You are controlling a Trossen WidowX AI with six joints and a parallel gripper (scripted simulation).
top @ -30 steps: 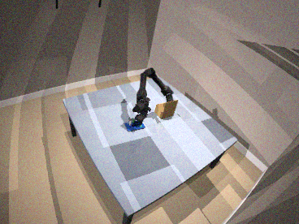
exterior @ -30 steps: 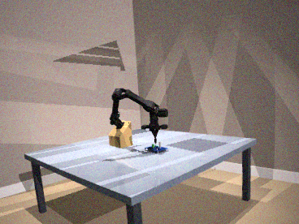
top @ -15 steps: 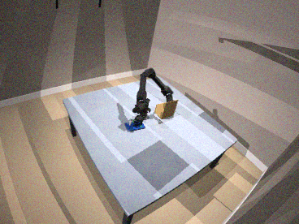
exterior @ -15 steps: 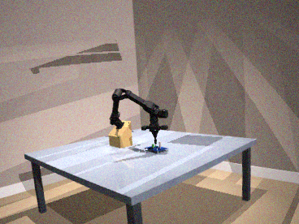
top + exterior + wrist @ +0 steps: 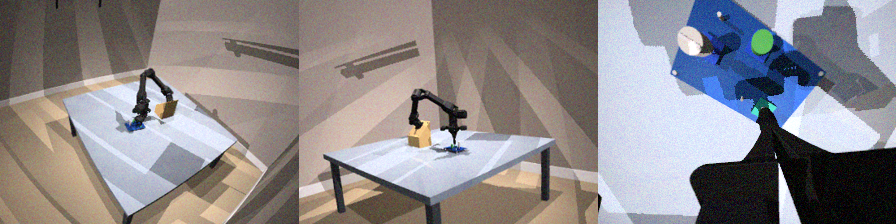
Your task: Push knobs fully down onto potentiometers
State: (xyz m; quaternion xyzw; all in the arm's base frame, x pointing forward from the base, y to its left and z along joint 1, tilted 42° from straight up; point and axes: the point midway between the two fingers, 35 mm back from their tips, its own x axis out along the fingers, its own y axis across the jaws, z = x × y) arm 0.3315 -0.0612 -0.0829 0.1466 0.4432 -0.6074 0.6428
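Right now my gripper tip is 1 cm above the knob.
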